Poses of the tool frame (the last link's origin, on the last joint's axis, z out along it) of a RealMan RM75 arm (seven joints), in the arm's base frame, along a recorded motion.
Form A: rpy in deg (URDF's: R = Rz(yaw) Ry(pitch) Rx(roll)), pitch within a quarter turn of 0, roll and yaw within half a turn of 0; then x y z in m.
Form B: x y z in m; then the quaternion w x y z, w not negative. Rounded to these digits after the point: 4 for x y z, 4 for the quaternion.
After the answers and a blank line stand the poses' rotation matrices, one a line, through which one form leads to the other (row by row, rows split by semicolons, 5 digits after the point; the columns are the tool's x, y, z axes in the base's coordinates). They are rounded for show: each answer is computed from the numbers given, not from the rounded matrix.
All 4 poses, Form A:
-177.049 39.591 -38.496 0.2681 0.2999 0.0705
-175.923 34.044 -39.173 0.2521 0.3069 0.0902
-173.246 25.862 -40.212 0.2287 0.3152 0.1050
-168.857 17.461 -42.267 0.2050 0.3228 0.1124
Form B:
0.2681 0.2999 0.0705 0.1345 -0.8851 0.3183 0.3116
0.2521 0.3069 0.0902 0.1301 -0.8968 0.3302 0.2642
0.2287 0.3152 0.1050 0.1307 -0.9091 0.3468 0.1900
0.2050 0.3228 0.1124 0.1440 -0.9123 0.3684 0.1063

0.60312 -0.64731 -0.46608; -0.47968 -0.76119 0.43646; -0.63730 -0.03967 -0.76959
0.64237 -0.66092 -0.38800; -0.52340 -0.74814 0.40785; -0.55983 -0.05891 -0.82651
0.68718 -0.68031 -0.25487; -0.58096 -0.72524 0.36948; -0.43621 -0.10583 -0.89360
0.70592 -0.70282 -0.08788; -0.64159 -0.68707 0.34102; -0.30006 -0.18435 -0.93594

